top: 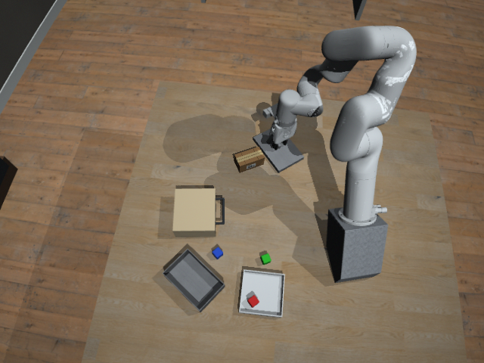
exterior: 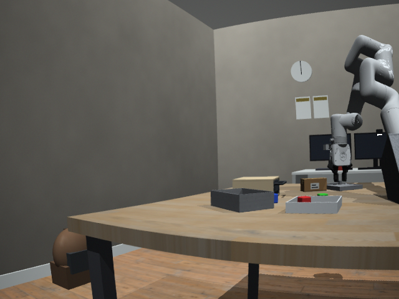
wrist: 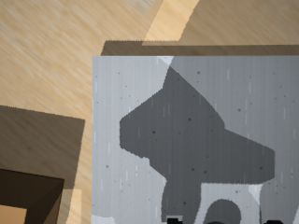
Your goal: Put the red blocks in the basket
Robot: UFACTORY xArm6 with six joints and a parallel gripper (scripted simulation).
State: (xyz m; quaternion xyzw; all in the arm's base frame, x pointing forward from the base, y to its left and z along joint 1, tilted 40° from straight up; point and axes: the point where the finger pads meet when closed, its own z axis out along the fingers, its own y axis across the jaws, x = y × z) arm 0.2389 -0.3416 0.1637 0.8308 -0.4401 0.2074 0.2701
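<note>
The grey lid lies 40 mm below my hand. Also, from my hand: light wooden cabinet 320 mm ahead, 310 mm to the left, 10 mm below; brown cardboard box 120 mm ahead, 70 mm to the left, 20 mm below; drawer 310 mm to the left, 310 mm ahead, 20 mm below.
</note>
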